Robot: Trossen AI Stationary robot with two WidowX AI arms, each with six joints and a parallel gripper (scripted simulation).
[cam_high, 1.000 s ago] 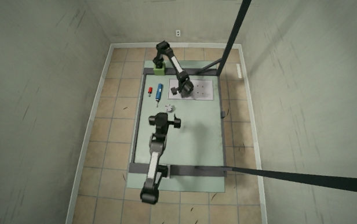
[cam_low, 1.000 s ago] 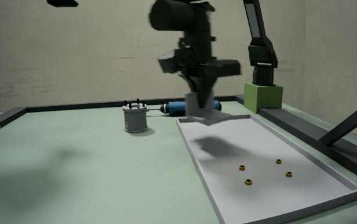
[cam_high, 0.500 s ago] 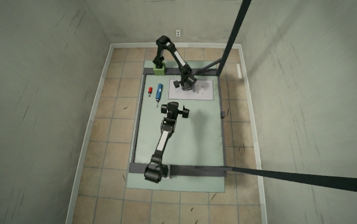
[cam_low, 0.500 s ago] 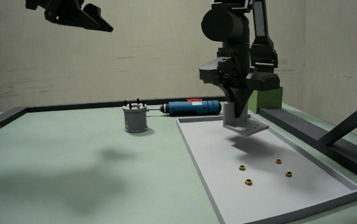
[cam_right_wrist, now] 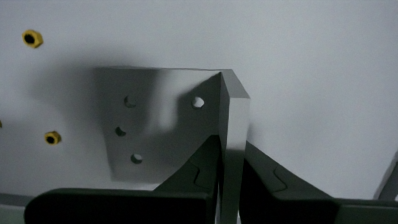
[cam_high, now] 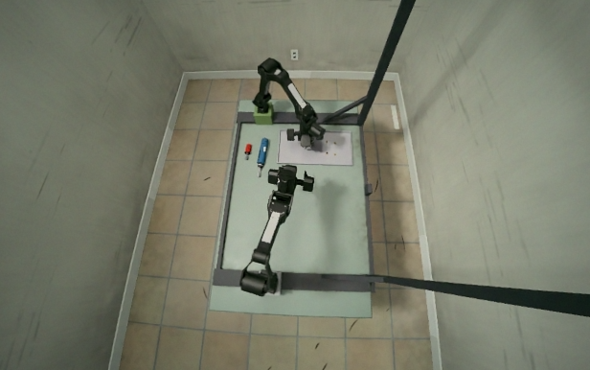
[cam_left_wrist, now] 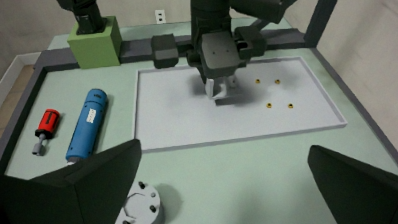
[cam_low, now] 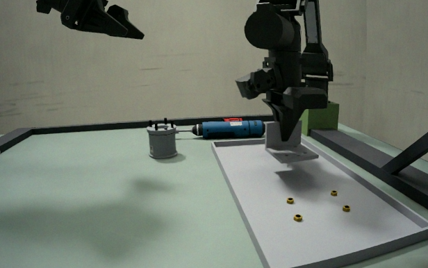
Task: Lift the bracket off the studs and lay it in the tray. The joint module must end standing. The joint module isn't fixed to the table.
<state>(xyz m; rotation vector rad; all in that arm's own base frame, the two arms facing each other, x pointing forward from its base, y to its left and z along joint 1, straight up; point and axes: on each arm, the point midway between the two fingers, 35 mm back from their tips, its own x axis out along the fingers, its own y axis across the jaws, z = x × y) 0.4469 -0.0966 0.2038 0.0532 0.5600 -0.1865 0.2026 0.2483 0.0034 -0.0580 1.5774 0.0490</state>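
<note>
Right now my right hand is 6 cm past the tray, 1 cm to the right of it and 8 cm above it. Also, from my right hand: grey L-shaped bracket: 3 cm behind, 4 cm below; then grey joint module: 15 cm ahead, 20 cm to the left, 6 cm below; then red-handled tool: 33 cm ahead, 8 cm below.
</note>
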